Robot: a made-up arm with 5 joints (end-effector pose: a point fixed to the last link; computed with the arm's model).
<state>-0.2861 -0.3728 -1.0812 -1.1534 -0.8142</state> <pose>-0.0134 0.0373 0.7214 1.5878 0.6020 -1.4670</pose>
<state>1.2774 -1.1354 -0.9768 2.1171 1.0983</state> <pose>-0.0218 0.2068 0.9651 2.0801 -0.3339 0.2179</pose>
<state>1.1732 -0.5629 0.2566 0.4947 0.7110</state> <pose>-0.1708 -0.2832 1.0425 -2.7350 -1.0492 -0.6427</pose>
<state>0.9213 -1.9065 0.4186 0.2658 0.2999</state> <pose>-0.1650 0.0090 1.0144 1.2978 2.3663 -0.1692</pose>
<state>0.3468 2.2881 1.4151 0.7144 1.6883</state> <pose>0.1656 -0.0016 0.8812 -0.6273 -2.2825 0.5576</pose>
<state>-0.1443 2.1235 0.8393 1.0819 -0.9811</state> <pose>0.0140 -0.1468 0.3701 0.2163 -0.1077 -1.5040</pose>
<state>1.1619 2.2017 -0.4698 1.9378 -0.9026</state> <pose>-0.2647 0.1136 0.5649 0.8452 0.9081 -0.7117</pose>
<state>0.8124 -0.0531 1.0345 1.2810 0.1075</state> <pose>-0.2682 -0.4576 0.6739 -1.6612 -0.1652 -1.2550</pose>
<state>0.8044 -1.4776 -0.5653 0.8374 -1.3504</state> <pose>0.1718 -0.1677 0.6647 1.7710 -0.3331 -2.2607</pose>
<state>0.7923 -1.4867 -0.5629 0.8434 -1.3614</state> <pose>0.1710 -0.1696 0.6667 1.7795 -0.3447 -2.2555</pose>
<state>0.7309 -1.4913 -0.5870 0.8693 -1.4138</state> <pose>0.1637 -0.1914 0.6791 1.8343 -0.4473 -2.2586</pose>
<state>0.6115 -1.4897 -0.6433 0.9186 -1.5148</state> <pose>0.1416 -0.2346 0.7020 1.9497 -0.6516 -2.2727</pose>
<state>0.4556 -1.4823 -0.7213 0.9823 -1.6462</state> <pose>0.0993 -0.2853 0.7243 -1.9726 0.8458 2.1418</pose>
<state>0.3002 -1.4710 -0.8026 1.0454 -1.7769</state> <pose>0.0461 -0.3260 0.7327 -1.8715 0.9285 1.8942</pose>
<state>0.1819 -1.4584 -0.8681 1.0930 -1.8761</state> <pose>0.0018 -0.3488 0.7274 -1.7808 0.9436 1.7101</pose>
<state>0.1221 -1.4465 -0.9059 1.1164 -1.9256</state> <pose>-0.0216 -0.3575 0.7200 -1.7271 0.9366 1.6184</pose>
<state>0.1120 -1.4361 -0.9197 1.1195 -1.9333</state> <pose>-0.0275 -0.3595 0.7174 -1.7085 0.9346 1.5998</pose>
